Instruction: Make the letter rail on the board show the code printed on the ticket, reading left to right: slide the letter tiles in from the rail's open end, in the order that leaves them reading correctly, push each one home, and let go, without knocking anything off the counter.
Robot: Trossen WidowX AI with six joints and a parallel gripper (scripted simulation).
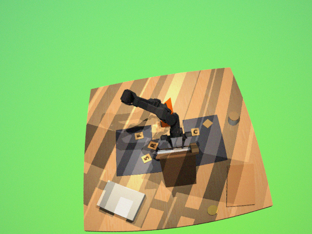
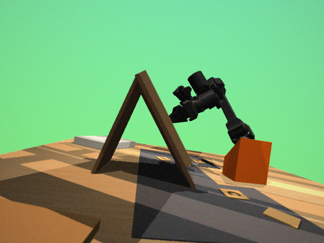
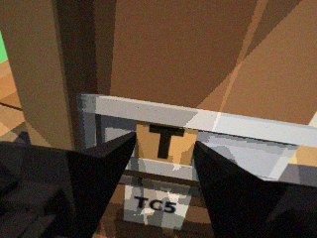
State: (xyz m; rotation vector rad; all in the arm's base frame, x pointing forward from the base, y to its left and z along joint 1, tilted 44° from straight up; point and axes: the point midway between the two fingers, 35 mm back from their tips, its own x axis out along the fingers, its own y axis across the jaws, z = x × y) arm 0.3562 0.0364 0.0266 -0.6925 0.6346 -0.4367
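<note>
Now: gripper tip 8 cm above the white ticket, 5 cm past it and 1 cm to the right of it. From my gripper tip the other things lie so: dark mat (17 cm below, 17 cm behind, 3 cm to the right); then flat tan slab (35 cm to the left, 32 cm ahead, 16 cm below).
</note>
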